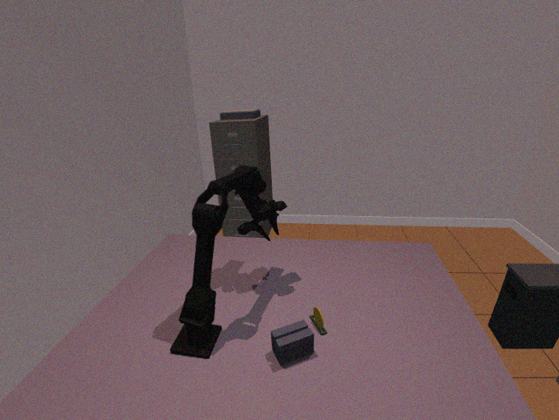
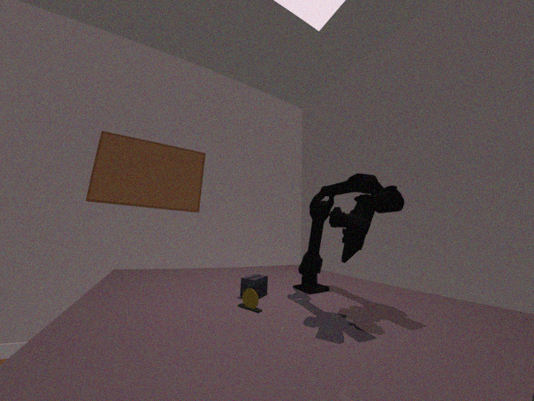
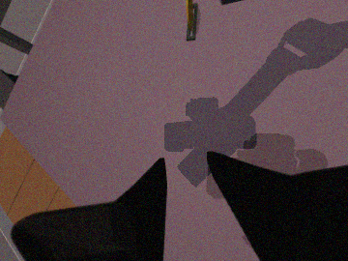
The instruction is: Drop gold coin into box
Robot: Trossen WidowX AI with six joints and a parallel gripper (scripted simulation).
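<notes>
Right now the gold coin is 22 cm to the right of my gripper tip, 18 cm ahead of it and 15 cm below it.
</notes>
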